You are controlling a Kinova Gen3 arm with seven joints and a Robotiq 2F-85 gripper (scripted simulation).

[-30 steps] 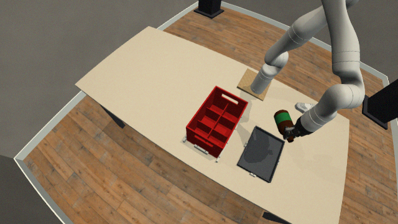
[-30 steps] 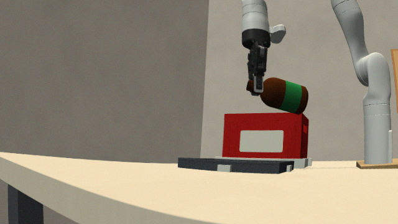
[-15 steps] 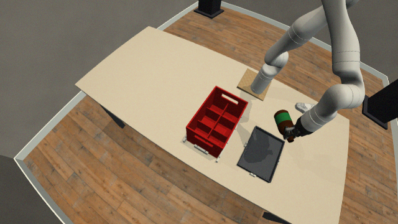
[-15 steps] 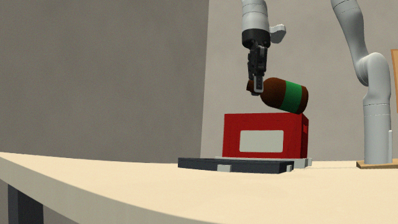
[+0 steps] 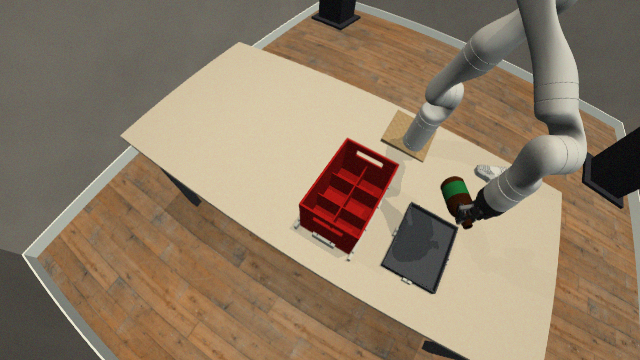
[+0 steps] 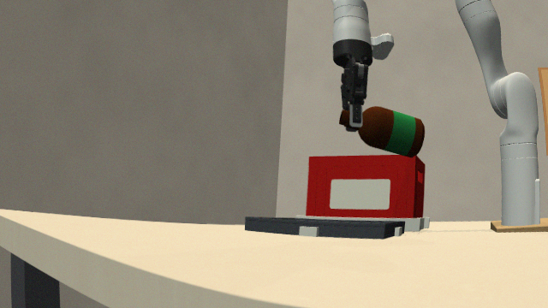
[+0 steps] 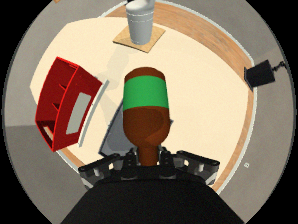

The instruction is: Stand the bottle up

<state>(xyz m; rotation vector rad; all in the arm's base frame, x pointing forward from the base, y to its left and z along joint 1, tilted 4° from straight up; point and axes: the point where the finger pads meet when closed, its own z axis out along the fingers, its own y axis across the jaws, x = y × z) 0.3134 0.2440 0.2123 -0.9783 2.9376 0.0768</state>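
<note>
Right now my hand is 4 cm past the brown bottle, 3 cm to the left of it and 1 cm above it. From my hand the other things lie so: dark grey tray 5 cm ahead, 3 cm to the right, 19 cm below; red crate 9 cm ahead, 32 cm to the right, 12 cm below.
</note>
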